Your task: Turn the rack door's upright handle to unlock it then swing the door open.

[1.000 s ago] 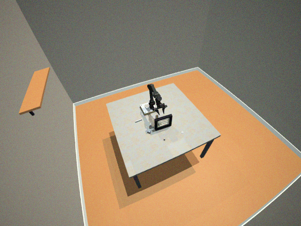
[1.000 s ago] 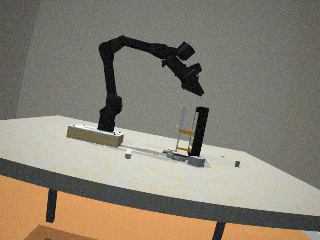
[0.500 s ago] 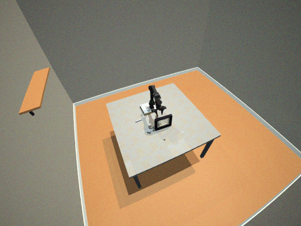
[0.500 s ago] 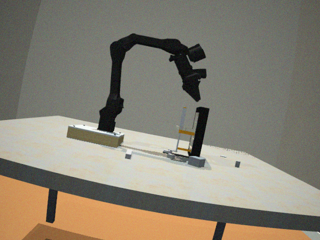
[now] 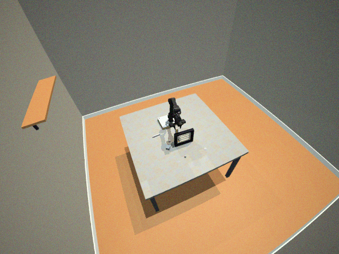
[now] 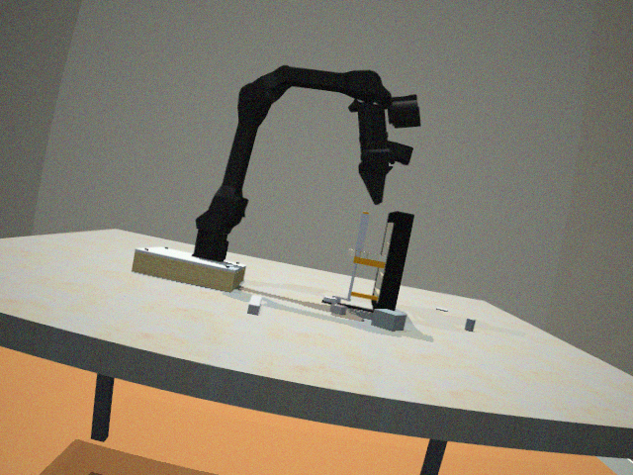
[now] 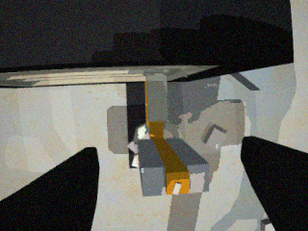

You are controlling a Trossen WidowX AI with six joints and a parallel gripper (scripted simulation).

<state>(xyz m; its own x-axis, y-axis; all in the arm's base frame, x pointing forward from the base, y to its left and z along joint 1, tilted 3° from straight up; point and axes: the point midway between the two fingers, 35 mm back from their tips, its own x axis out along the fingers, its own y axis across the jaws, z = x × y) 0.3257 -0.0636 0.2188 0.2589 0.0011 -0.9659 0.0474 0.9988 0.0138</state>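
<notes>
The upright handle is 100 mm below my gripper tip and 30 mm behind it.
</notes>
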